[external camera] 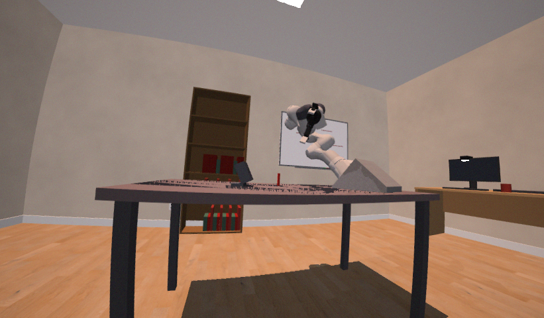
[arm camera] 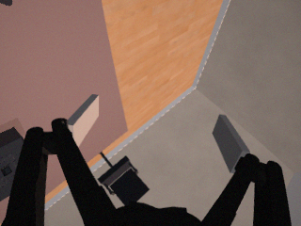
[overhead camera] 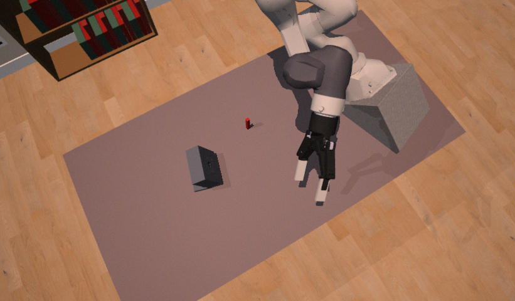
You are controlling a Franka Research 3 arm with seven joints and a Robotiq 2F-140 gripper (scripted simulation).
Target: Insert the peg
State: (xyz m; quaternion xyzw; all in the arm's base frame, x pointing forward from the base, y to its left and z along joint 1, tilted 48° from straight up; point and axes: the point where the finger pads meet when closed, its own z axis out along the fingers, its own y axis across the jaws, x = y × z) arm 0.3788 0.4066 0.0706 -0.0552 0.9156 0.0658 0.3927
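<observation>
Now: the red peg 1 cm behind my hand, 37 cm to the right of it and 25 cm below it.
</observation>
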